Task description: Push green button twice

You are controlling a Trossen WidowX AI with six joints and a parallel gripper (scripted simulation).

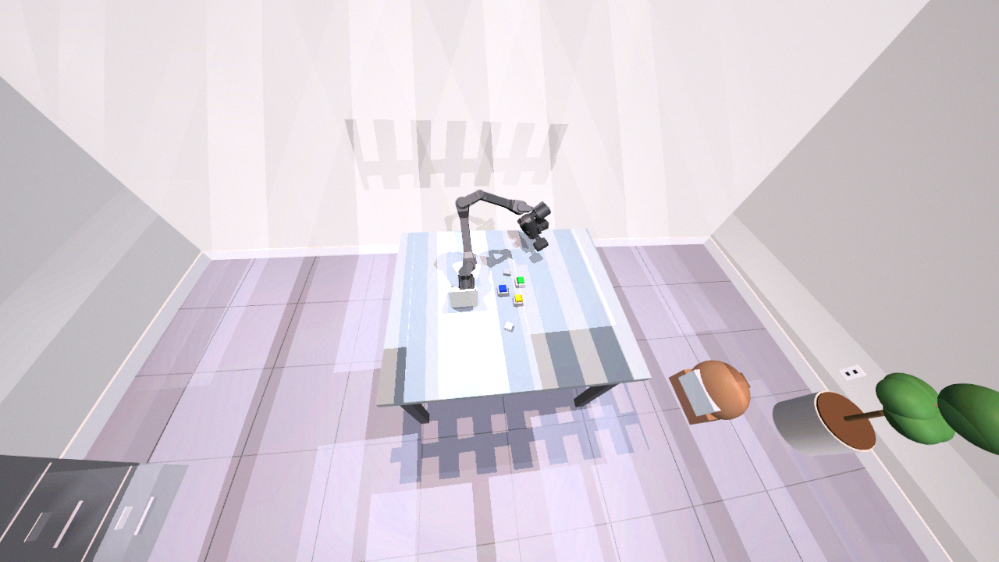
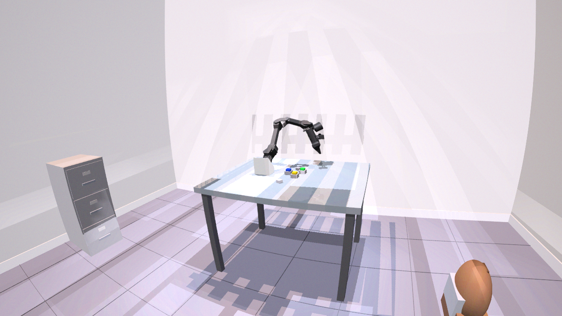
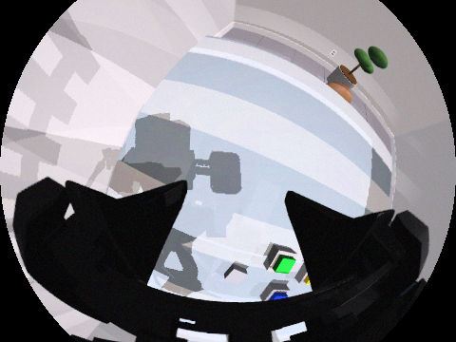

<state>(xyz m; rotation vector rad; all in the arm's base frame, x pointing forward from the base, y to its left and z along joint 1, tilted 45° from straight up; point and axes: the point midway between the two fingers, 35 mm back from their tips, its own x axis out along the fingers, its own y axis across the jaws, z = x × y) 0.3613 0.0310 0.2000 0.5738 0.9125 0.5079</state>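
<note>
Now: gripper tip 140 mm to the left of the green button, 120 mm past it and 90 mm above it. From my gripper tip the other things lie so: blue button: 210 mm behind, 170 mm to the right, 90 mm below; then yellow button: 240 mm to the right, 150 mm behind, 90 mm below; then small white block: 360 mm to the right, 230 mm behind, 110 mm below.
</note>
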